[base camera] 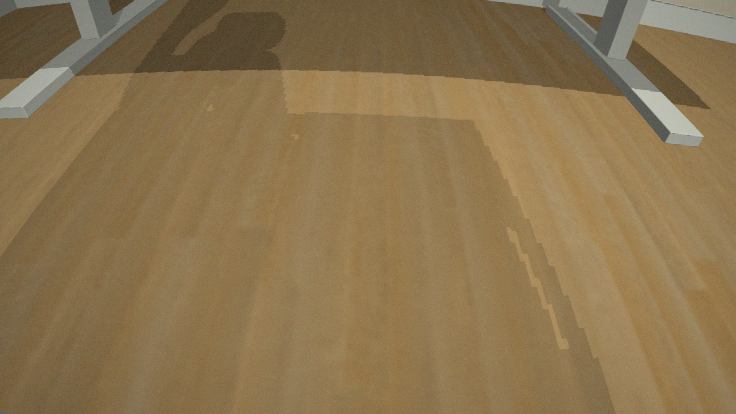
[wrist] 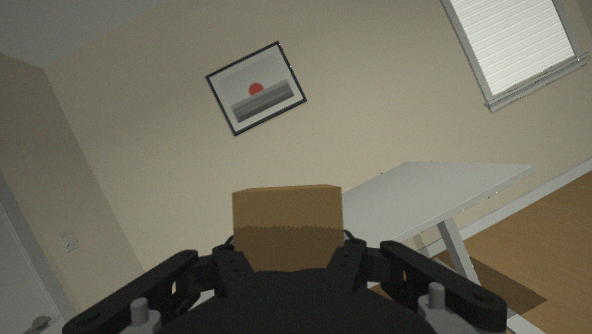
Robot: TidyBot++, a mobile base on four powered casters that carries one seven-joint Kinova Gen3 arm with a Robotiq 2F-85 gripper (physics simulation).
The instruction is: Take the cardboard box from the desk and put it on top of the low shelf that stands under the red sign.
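Frame: origin at the arm's base, x left, y ahead, z down, level; millimetres.
Seen in the pictures: gripper, fingertip midpoint: [wrist: 290,238].
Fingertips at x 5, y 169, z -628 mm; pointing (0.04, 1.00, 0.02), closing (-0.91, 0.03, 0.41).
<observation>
A point is followed by its place in that frame.
The cardboard box [wrist: 288,220] @(z -653, x -7, y 122 mm) is between the fingers at the lower middle of the wrist view, its upper part standing out beyond the fingertips. My gripper [wrist: 290,238] @(z -628, x 5, y 169 mm) is shut on it. The white desk [wrist: 440,187] @(z -323, x -494, y 798 mm) shows behind and to the right of the box in the wrist view, tilted in the picture and apart from the box. In the base view parts of the desk's legs show at the upper left and upper right. The low shelf and the red sign do not show in either view.
A framed picture with a red disc [wrist: 256,89] @(z -1205, x 1, y 1401 mm) hangs on the wall. A window [wrist: 517,45] @(z -707, x -1845, y 1436 mm) is at the upper right. A door [wrist: 22,265] @(z -787, x 1275, y 843 mm) is at the lower left. Desk feet [base camera: 38,90] [base camera: 663,110] stand on the wooden floor [base camera: 360,231] @(z 397, x 3, y 421 mm) at both sides.
</observation>
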